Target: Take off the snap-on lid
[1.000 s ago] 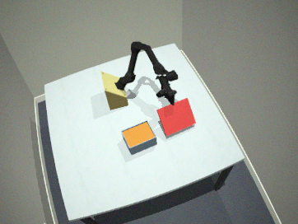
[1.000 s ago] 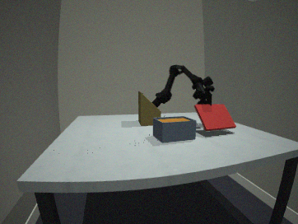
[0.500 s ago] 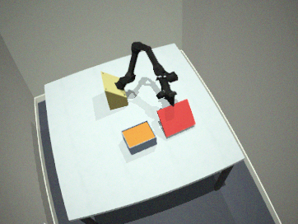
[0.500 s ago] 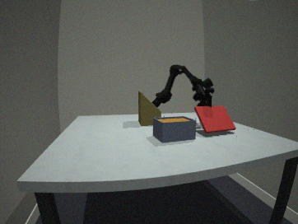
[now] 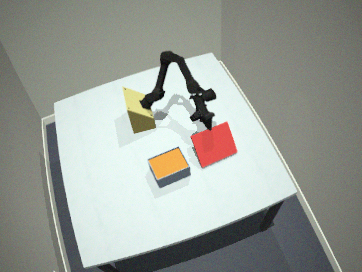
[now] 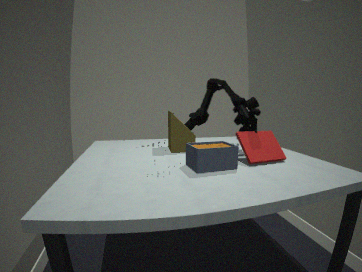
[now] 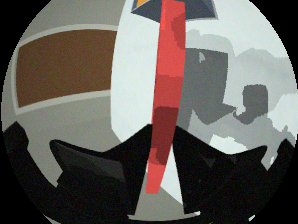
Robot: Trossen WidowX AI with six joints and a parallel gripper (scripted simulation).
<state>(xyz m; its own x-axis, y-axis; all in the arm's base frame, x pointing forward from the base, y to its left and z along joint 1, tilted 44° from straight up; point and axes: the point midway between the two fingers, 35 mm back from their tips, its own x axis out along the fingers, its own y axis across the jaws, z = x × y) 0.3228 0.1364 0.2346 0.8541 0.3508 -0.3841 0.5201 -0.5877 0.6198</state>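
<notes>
Now: gripper tip 7 cm short of the red lid and 5 cm above it. From my gripper tip the other things lie so: grey-blue storage box 7 cm ahead, 29 cm to the right, 8 cm below.
</notes>
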